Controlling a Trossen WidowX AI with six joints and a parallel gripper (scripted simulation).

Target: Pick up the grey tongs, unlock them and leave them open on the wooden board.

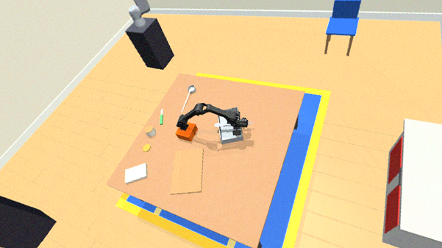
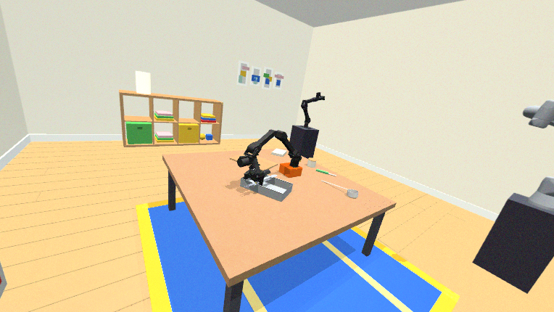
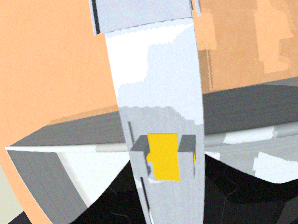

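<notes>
Now: gripper tip 6 cm past the roasting tin and 2 cm to the left of it. Also, from my gripper tip: green-handled tool 75 cm behind, 10 cm to the right, 2 cm below; yellow lock piece 3 cm ahead, 1 cm to the right, 3 cm above; wooden board 22 cm behind, 50 cm to the right, 2 cm below.
</notes>
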